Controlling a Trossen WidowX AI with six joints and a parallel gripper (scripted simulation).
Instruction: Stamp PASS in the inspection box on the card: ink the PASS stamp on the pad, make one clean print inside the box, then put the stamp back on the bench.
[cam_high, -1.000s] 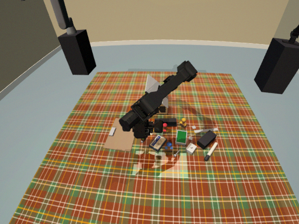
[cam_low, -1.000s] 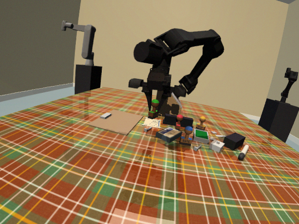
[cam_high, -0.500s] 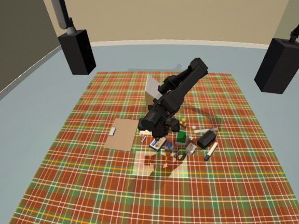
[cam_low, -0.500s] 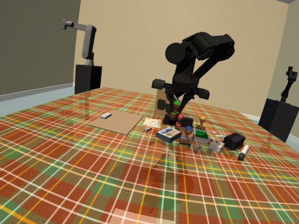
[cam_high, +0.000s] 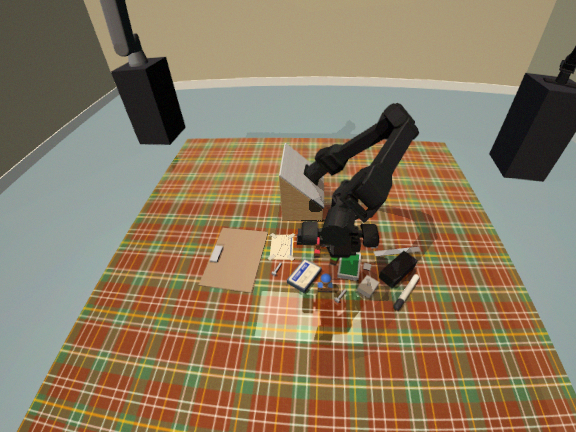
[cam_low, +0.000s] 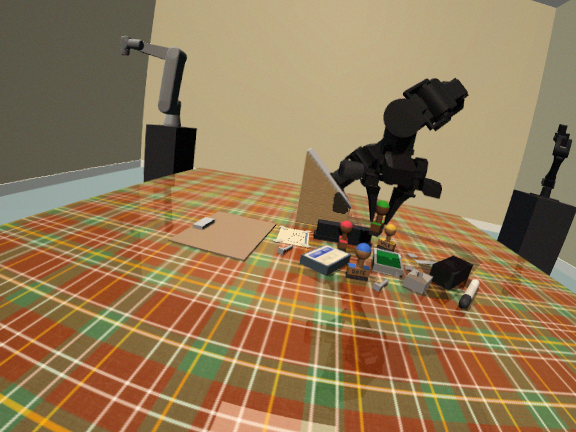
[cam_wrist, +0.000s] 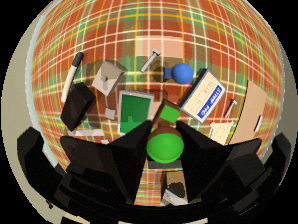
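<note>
Now: the green ink pad 4 cm behind my gripper tip, 4 cm to the left of it and 9 cm below it. Also, from my gripper tip: blue stamp (5 cm ahead, 2 cm to the right, 8 cm below); blue-topped pad box (2 cm ahead, 8 cm to the right, 8 cm below); green stamp (right at my gripper tip).
</note>
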